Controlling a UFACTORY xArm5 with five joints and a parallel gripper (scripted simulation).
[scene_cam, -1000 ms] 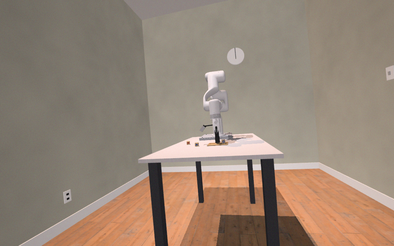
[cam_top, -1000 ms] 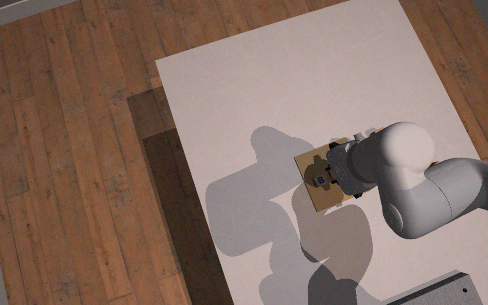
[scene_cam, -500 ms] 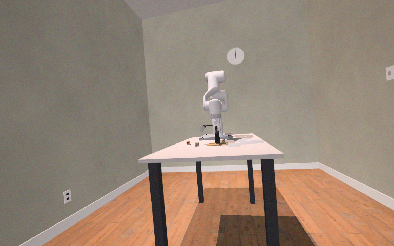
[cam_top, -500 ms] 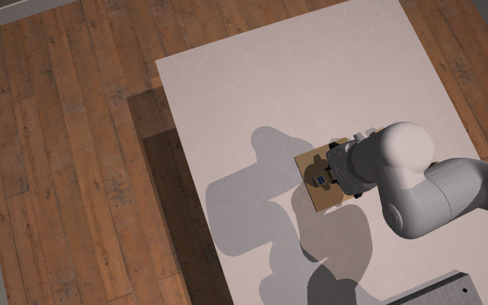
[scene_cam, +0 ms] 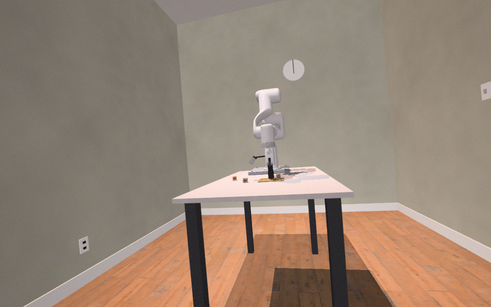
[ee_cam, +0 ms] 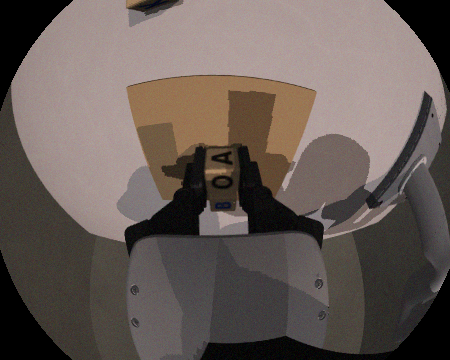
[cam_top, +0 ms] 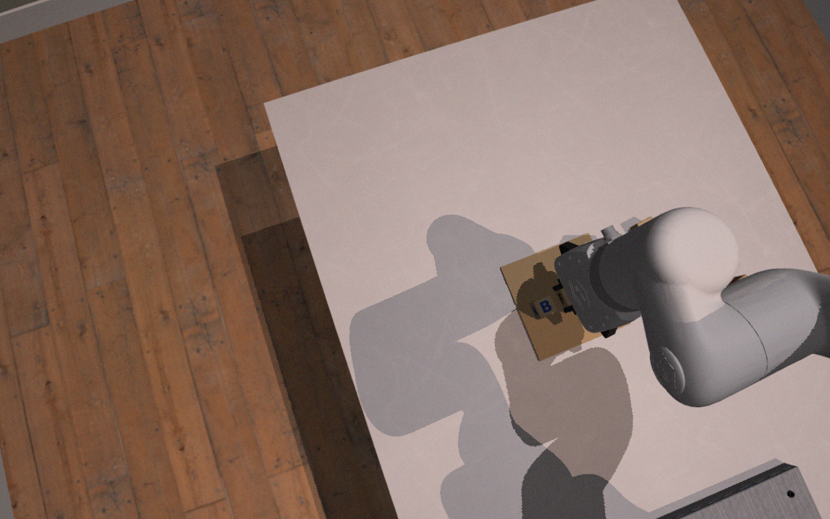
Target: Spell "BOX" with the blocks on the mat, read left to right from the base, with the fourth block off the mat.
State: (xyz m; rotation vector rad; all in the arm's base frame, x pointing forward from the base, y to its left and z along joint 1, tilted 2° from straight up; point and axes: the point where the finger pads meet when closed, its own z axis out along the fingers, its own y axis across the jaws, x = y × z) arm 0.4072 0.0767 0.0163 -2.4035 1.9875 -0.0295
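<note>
Now: hand 3 cm above the tan mat.
</note>
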